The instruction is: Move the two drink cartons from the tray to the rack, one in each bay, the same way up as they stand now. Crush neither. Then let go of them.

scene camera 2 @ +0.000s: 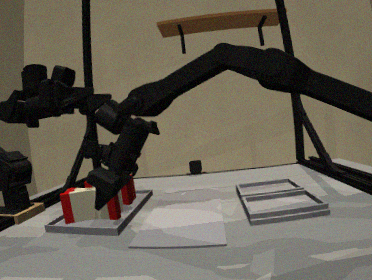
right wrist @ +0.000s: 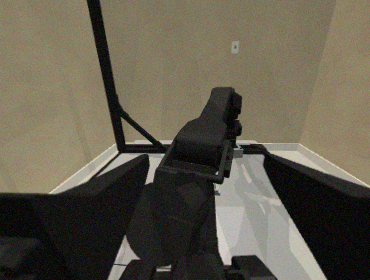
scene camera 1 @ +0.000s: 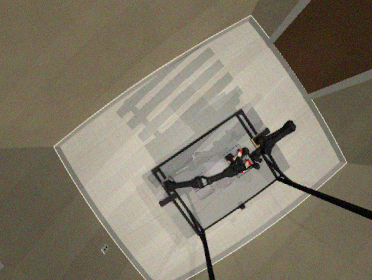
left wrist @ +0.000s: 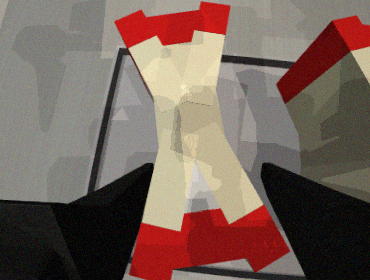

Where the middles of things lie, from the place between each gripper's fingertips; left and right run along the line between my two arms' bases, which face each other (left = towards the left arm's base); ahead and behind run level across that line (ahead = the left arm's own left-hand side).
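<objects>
Grey tray (scene camera 2: 106, 227): my right hand 27 cm above it, 3 cm past it, 6 cm to the left of it. Pale mat (scene camera 2: 191, 217): 28 cm below my right hand, 14 cm to the left, 7 cm behind.
Grey tray: my left hand 3 cm above it, 4 cm past it, 2 cm to the left of it. Pale mat: 3 cm below my left hand, 18 cm to the left, 7 cm behind.
</objects>
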